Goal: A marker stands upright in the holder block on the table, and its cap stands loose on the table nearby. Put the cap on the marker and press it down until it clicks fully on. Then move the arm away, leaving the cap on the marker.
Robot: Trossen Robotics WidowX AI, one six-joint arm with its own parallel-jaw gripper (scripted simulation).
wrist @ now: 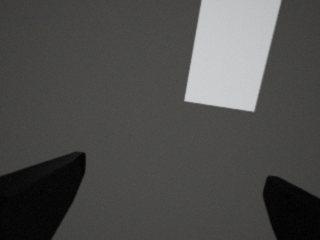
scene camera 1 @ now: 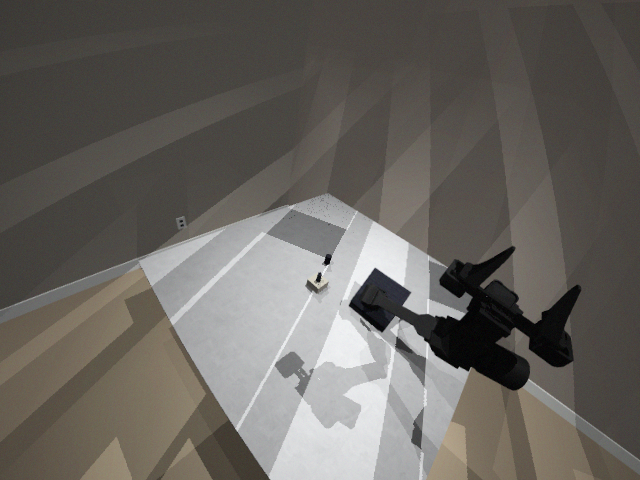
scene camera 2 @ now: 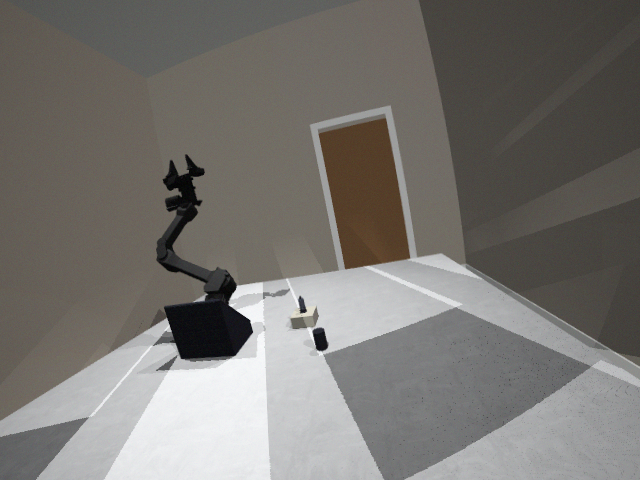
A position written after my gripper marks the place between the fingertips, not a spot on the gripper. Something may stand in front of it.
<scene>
My gripper [scene camera 1: 545,266] is open, with nothing in its grasp.
My gripper is seen too in the wrist view [wrist: 174,173] and in scene camera 2 [scene camera 2: 178,157].
</scene>
